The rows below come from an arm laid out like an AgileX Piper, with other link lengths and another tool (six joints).
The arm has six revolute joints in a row. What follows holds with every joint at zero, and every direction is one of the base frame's.
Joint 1 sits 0.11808 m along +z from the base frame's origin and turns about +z.
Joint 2 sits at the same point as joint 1 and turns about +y.
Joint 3 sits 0.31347 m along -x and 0.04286 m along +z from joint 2 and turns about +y.
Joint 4 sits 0.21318 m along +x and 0.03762 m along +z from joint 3 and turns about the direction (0.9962, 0, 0.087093).
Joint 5 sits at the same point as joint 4 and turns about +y.
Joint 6 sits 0.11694 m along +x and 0.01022 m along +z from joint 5 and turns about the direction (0.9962, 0, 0.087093).
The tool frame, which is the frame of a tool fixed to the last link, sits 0.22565 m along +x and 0.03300 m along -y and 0.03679 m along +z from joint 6; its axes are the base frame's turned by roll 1.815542, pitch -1.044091 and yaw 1.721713 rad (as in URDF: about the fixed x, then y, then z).
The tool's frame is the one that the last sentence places.
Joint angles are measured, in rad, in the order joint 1, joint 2, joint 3, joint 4, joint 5, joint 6. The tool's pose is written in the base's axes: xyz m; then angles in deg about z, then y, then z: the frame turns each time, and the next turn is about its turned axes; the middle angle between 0 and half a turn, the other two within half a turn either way. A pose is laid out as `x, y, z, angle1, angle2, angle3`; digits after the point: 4 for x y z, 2 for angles.
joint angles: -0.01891 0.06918 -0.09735 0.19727 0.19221 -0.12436
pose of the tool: 0.2484, -0.0258, 0.2154, 23.27, 104.03, 157.90
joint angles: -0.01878 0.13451 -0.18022 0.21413 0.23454 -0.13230
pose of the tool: 0.2524, -0.0218, 0.2309, 24.18, 105.07, 158.91
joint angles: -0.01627 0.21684 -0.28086 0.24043 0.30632 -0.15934
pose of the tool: 0.2586, -0.0134, 0.2423, 25.97, 107.72, 160.05
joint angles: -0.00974 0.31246 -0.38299 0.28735 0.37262 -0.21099
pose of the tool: 0.2680, -0.0007, 0.2533, 28.62, 110.59, 161.19
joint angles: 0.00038 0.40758 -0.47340 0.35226 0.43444 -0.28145
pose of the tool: 0.2786, 0.0170, 0.2600, 32.29, 113.49, 162.54
